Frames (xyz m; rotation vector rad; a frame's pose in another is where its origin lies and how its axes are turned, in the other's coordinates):
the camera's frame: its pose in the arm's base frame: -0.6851 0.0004 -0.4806 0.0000 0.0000 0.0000
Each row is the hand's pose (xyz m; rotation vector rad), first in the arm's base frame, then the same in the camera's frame.
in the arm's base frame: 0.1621 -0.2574 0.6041 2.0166 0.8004 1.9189
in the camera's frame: 0.8472 -0.2578 1.0847 2.0166 0.8004 1.9189
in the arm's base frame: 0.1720 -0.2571 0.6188 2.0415 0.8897 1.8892
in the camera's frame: 0.8571 -0.2575 1.0994 2.0415 0.8897 1.8892
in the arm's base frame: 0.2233 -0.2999 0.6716 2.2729 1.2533 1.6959
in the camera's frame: 0.9084 -0.3003 1.1522 2.2729 1.2533 1.6959
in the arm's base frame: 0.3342 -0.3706 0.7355 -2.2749 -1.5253 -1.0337
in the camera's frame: 1.0193 -0.3710 1.2161 -2.2749 -1.5253 -1.0337
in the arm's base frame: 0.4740 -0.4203 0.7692 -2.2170 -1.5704 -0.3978
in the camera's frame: 1.1591 -0.4207 1.2498 -2.2170 -1.5704 -0.3978
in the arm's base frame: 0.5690 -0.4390 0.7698 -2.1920 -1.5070 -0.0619
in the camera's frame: 1.2541 -0.4394 1.2504 -2.1920 -1.5070 -0.0619
